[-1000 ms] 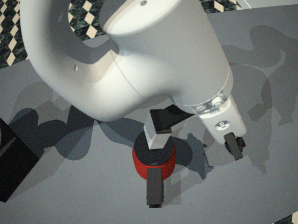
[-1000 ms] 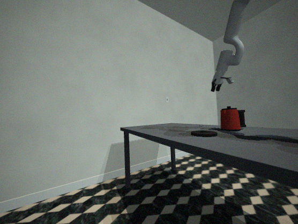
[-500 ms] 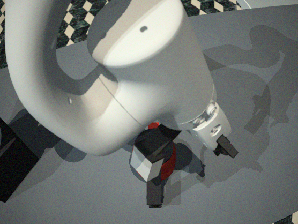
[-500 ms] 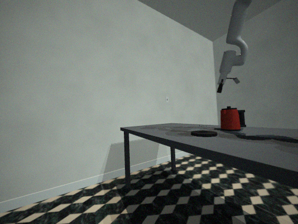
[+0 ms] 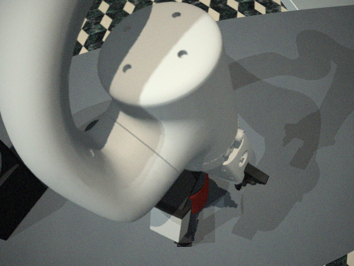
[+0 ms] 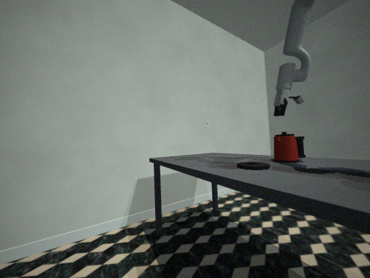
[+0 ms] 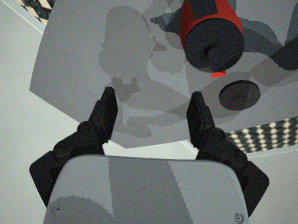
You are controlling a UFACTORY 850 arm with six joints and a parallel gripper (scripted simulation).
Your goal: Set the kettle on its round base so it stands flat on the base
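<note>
Now: hand 220 mm above the red kettle, 60 mm past it and 20 mm to the right of it. Also, from my hand: black round base 370 mm to the left, 300 mm below, 70 mm behind.
</note>
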